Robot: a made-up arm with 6 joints.
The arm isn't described. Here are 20 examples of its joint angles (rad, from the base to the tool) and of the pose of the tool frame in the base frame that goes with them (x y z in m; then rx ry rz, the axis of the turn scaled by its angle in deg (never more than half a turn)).
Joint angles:
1: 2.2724 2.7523 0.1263 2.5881 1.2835 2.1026
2: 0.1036 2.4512 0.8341 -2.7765 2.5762 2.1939
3: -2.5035 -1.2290 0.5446 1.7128 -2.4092 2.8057
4: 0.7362 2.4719 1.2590 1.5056 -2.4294 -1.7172
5: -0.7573 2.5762 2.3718 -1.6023 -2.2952 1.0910
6: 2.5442 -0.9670 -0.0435 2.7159 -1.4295 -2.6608
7: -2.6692 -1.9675 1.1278 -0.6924 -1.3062 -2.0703
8: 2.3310 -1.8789 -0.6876 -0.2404 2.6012 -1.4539
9: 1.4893 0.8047 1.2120 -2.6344 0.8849 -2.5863
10: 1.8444 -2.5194 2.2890 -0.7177 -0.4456 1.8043
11: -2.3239 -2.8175 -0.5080 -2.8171 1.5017 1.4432
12: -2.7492 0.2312 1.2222 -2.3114 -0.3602 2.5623
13: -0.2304 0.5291 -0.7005 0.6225 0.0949 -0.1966
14: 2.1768 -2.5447 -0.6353 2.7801 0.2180 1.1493
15: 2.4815 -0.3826 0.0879 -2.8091 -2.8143 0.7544
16: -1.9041 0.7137 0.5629 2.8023 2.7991 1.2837
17: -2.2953 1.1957 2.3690 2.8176 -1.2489 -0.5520
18: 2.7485 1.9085 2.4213 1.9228 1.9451 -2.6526
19: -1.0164 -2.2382 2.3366 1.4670 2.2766 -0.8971
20: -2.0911 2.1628 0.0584 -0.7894 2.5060 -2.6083
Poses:
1: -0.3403 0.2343 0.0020 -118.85 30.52 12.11
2: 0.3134 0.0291 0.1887 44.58 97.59 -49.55
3: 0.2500 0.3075 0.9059 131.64 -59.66 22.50
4: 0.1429 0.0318 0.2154 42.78 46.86 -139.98
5: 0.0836 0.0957 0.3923 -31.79 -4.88 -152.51
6: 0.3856 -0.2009 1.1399 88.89 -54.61 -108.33
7: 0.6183 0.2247 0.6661 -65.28 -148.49 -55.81
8: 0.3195 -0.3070 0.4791 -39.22 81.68 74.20
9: 0.0986 0.7238 0.8119 49.42 -116.74 -95.44
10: 0.0284 -0.3428 0.8053 -111.25 -19.40 126.49
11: -0.1425 -0.0478 0.0291 -97.99 -14.53 53.12
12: -0.5149 -0.2607 0.9879 154.21 18.28 6.68
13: 0.1299 0.0334 1.3953 -5.76 73.35 30.98
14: 0.0449 -0.0919 -0.1106 -99.46 -35.53 -52.97
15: 0.0700 -0.0546 1.0856 -66.47 -43.65 -22.44
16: -0.0869 -0.3296 1.0134 22.16 -86.34 -90.01
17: -0.0826 0.0042 0.4665 -60.91 132.37 -11.21
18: -0.1968 -0.1080 0.3717 85.52 -5.68 44.25
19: 0.0055 0.3050 0.6252 38.86 -156.19 55.64
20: -0.2655 -0.2585 0.2841 57.72 -97.38 -73.19
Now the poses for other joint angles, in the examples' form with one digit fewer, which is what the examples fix.
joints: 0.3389 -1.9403 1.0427 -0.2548 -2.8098 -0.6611
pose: -0.433 -0.093 0.581 16.0 -140.5 28.5
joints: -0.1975 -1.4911 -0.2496 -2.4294 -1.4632 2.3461
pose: -0.606 0.270 0.738 5.3 42.6 -42.2
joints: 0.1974 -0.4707 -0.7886 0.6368 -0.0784 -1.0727
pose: -0.581 -0.069 1.093 15.4 -1.4 29.3
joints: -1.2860 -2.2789 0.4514 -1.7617 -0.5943 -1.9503
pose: -0.116 0.708 0.317 -74.8 132.8 -18.7
